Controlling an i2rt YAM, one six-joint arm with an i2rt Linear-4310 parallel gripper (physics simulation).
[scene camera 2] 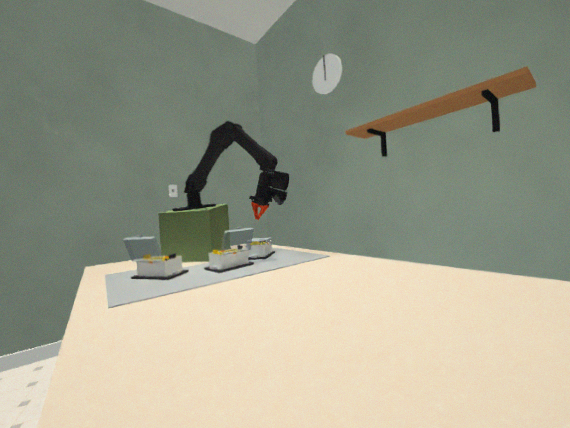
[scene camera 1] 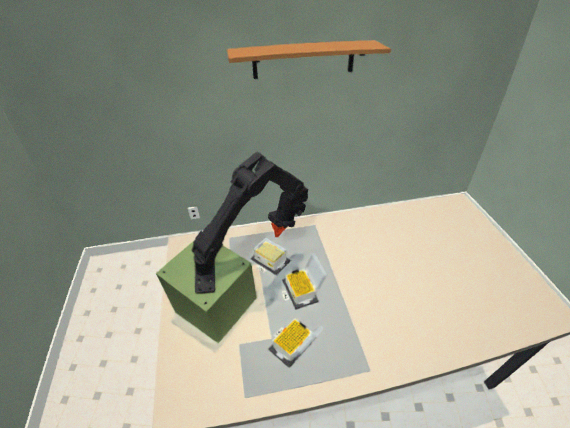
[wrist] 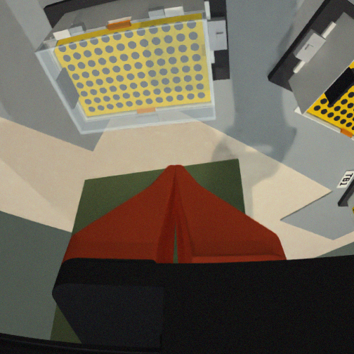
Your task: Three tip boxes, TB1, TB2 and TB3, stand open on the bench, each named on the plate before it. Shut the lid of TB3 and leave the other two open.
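Where they show: gripper, fingertip midpoint: [scene camera 2: 256,219] [scene camera 1: 276,236]; arm's base, link origin: [scene camera 2: 195,208] [scene camera 1: 205,269].
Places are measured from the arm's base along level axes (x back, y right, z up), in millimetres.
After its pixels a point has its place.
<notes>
The box nearest the wall [scene camera 1: 270,256] @[x -253, y -159, z -164 mm] [scene camera 2: 261,249] @[x -318, y -178, z -202 mm] [wrist: 131,70] has its clear lid down over its yellow rack; I cannot tell whether a slight gap remains. The middle box [scene camera 1: 301,288] [scene camera 2: 229,259] @[x -401, y 8, z -204 mm] has its lid [scene camera 1: 315,271] @[x -423, y -27, z -148 mm] [scene camera 2: 238,238] @[x -434, y -17, z -129 mm] standing up. The box farthest from the wall [scene camera 1: 292,340] @[x -275, y 235, z -184 mm] [scene camera 2: 159,267] @[x -335, y 231, z -203 mm] also has its lid [scene camera 2: 142,247] @[x -335, y 276, z -129 mm] up. Its plate reads TB1 [wrist: 345,179]; the other two plates are unreadable, so I cannot tell which is TB3. My gripper [scene camera 1: 278,235] @[x -289, y -182, z -71 mm] [scene camera 2: 257,218] @[x -289, y -182, z -71 mm] [wrist: 174,176] is shut, empty, and hangs above and apart from the wall-side box.
The boxes stand on a grey mat [scene camera 1: 340,350] @[x -447, y 281, z -242 mm] [scene camera 2: 125,295] @[x -454, y 338, z -242 mm] on the beige bench [scene camera 1: 425,280] @[x -916, y 51, z -245 mm] [scene camera 2: 325,350] @[x -992, y 123, z -245 mm]. The green pedestal [scene camera 1: 229,305] @[x -68, y 98, z -107 mm] [scene camera 2: 186,235] @[x -91, y 74, z -124 mm] carries the arm beside them. An orange shelf [scene camera 1: 310,50] [scene camera 2: 445,104] is high on the wall.
</notes>
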